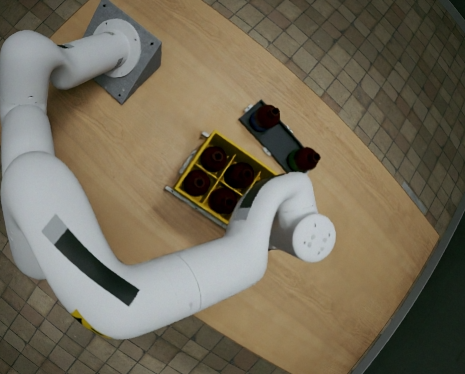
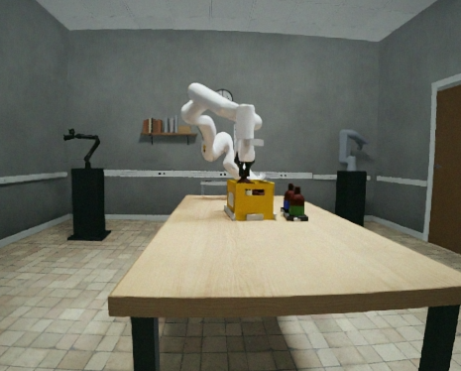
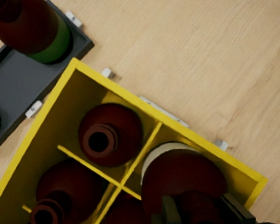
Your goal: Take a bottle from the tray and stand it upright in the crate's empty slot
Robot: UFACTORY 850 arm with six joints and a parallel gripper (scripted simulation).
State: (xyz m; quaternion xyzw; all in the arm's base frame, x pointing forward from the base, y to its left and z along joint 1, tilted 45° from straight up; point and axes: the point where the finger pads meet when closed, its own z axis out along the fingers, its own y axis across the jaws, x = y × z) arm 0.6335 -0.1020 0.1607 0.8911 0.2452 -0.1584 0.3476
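The bottle lies 70 mm below my hand. The rest, counted from my hand: yellow crate 90 mm behind, 40 mm to the left, 140 mm below; then dark tray 40 mm behind, 270 mm to the left, 210 mm below.
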